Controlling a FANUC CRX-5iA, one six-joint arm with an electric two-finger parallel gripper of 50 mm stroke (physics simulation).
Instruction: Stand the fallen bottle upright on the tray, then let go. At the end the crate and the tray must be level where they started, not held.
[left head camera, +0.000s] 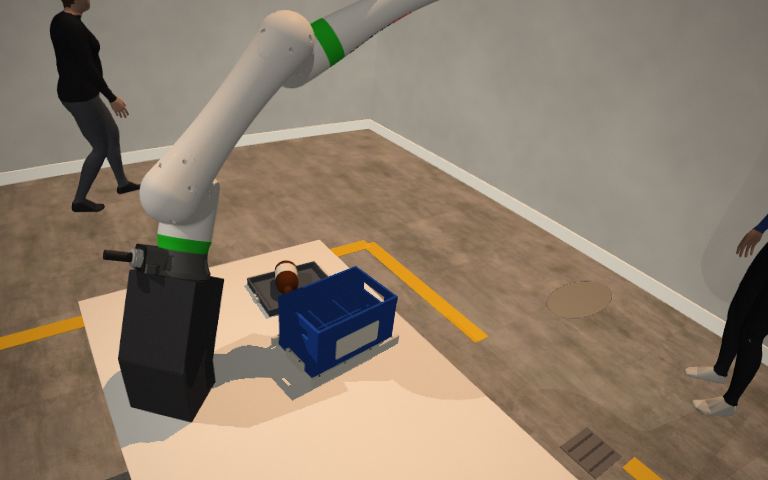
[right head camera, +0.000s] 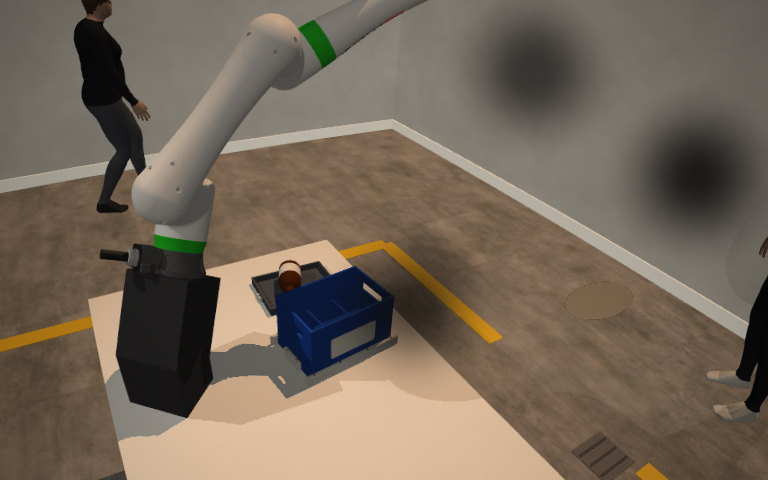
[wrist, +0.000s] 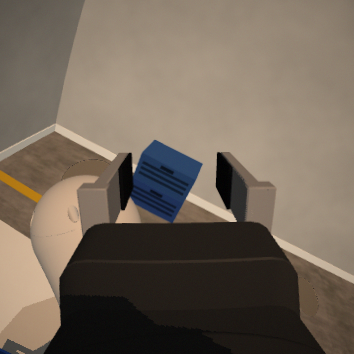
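Where they show: gripper, fingertip midpoint: (wrist: 174, 169); arm's base, link origin: (left head camera: 179, 274) (right head camera: 175, 273).
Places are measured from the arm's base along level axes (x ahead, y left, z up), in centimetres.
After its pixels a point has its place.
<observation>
A brown bottle with a white band (left head camera: 287, 278) @(x 37.2, y 16.3, z -23.0 cm) (right head camera: 289, 275) @(x 37.5, y 17.2, z -22.6 cm) lies on its side on the dark tray (left head camera: 264, 305) @(x 28.1, y 14.1, z -29.1 cm) (right head camera: 267, 305) @(x 27.7, y 12.2, z -28.0 cm), its neck toward the crate. The crate's wall hides the neck's end and part of the tray. The blue crate (left head camera: 355, 339) @(x 39.8, y -20.0, z -21.4 cm) (right head camera: 352, 339) @(x 40.2, y -19.9, z -21.7 cm) stands upright beside the tray, on a light grey base; its inside shows dividers. My gripper (wrist: 174, 169) @(x 33.4, y 4.3, z 69.7 cm) is open, with nothing between its fingers. In both head views the arm reaches out at the top edge and the gripper is out of frame. The bottle does not show in the wrist view.
The arm's black pedestal (left head camera: 155, 339) @(x -9.8, y -11.0, z -8.2 cm) (right head camera: 152, 339) @(x -9.6, y -11.7, z -8.7 cm) stands on the table (left head camera: 351, 435) @(x 25.8, y -41.0, z -30.3 cm) (right head camera: 339, 430) @(x 25.8, y -39.6, z -30.4 cm), left of the crate. A blue cabinet (wrist: 166, 181) stands on the floor in the distance. A person in black (left head camera: 76, 62) (right head camera: 100, 62) stands behind the arm; another stands at the right.
</observation>
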